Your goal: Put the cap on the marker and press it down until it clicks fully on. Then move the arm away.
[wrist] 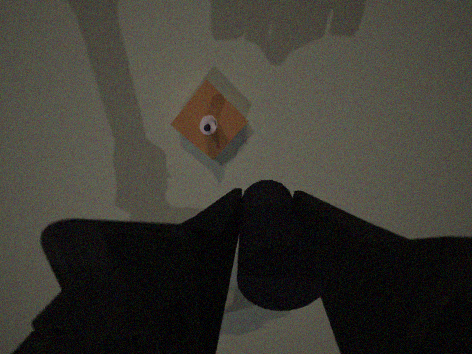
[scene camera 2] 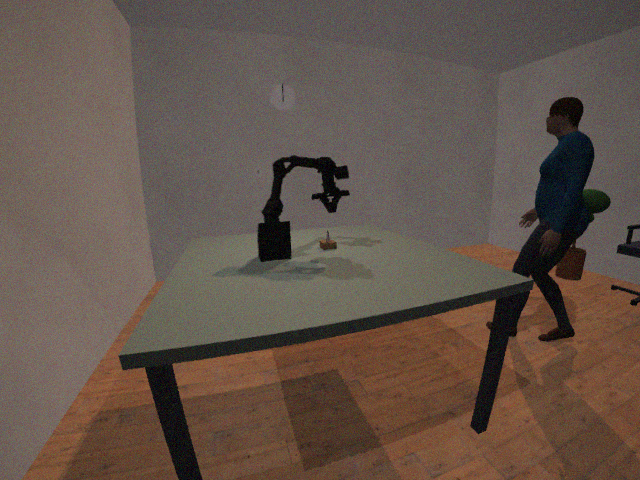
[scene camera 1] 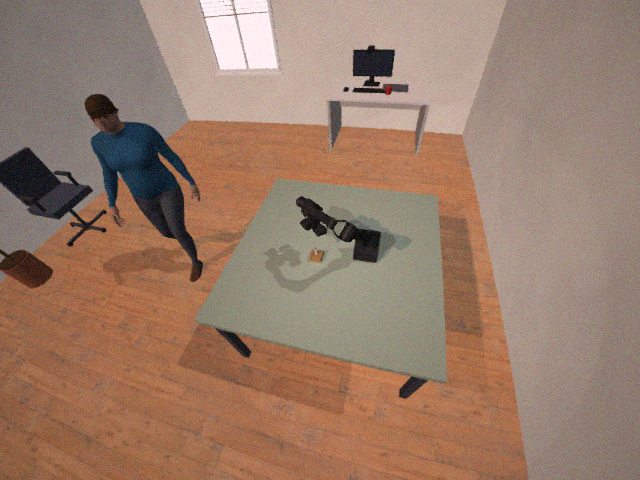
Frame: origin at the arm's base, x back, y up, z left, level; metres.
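Where they show: gripper, fingertip midpoint: [wrist: 267,197] [scene camera 2: 332,212] [scene camera 1: 314,230]; arm's base at its link origin: [scene camera 2: 272,228] [scene camera 1: 368,238].
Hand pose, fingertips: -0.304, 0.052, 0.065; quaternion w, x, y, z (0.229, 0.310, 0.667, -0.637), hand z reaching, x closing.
Observation:
Each offset is from my fingertips to the top centre of the thing, as dx, dy, dz. Level surfaces: height alone.
The dark cap @[+0.005, +0.052, -0.001] [wrist: 274,250] is a smooth cylinder held upright between the two fingers in the wrist view. My gripper [scene camera 1: 314,227] [scene camera 2: 331,209] [wrist: 267,197] is shut on it and hangs well above the table. The marker @[+0.011, -0.103, +0.046] [scene camera 1: 316,250] [scene camera 2: 327,235] [wrist: 208,125] stands upright in a small orange block @[+0.011, -0.159, +0.046] [scene camera 1: 316,257] [scene camera 2: 328,245] [wrist: 189,122]. Its light body and dark tip show uncapped. In the wrist view the marker is above and left of the fingertips. In scene camera 2 the gripper is above the marker, with a gap between them. The cap is too small to tell in the scene views.
The block stands on the green table @[dy -0.193] [scene camera 1: 361,320] [scene camera 2: 258,304] [wrist: 400,125], near the arm's black base [scene camera 1: 366,245] [scene camera 2: 274,240]. A person [scene camera 1: 136,165] [scene camera 2: 566,170] in a blue top is on the floor beside the table. A desk [scene camera 1: 379,102] with a monitor stands by the back wall.

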